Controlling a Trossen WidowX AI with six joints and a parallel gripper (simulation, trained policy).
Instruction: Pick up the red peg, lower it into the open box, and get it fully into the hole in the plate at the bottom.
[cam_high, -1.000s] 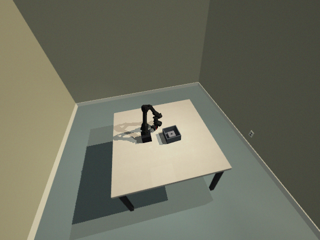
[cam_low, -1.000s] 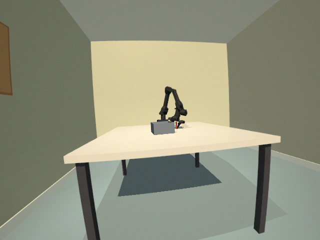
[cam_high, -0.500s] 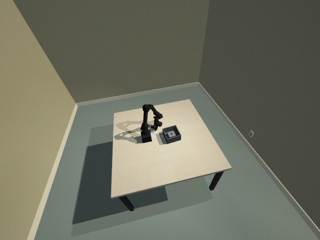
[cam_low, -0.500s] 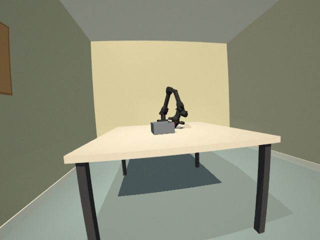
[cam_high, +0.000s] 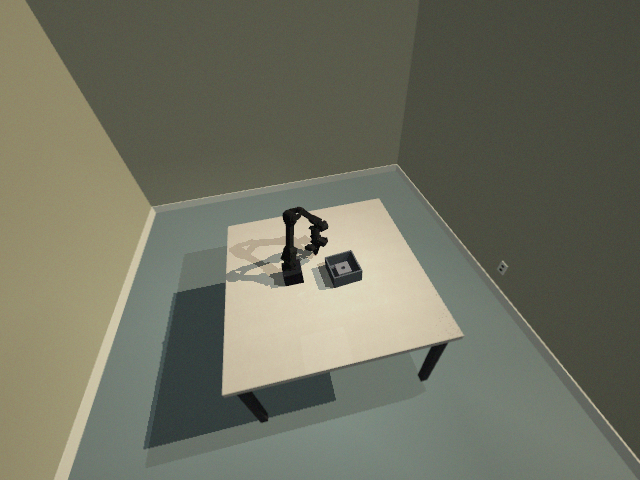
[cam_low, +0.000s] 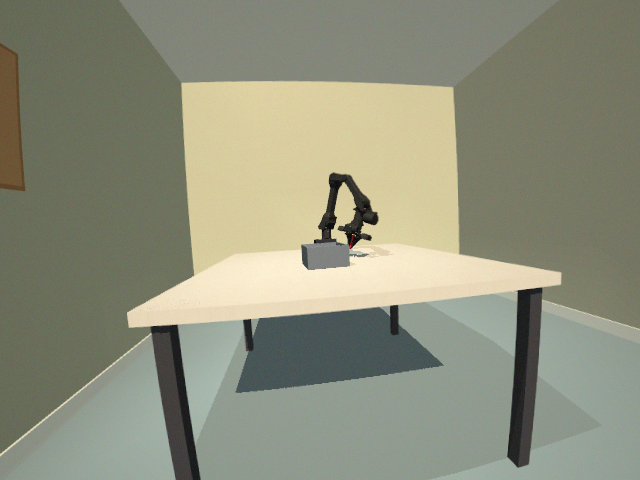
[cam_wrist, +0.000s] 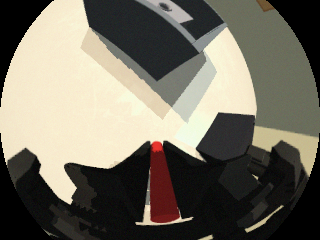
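Now: gripper tip 16 cm short of the plate, 15 cm to the left of it and 1 cm above it. The rest, counted from my gripper tip: red peg: 3 cm above, 1 cm to the left; grey box: 16 cm ahead, 15 cm to the right, 3 cm below.
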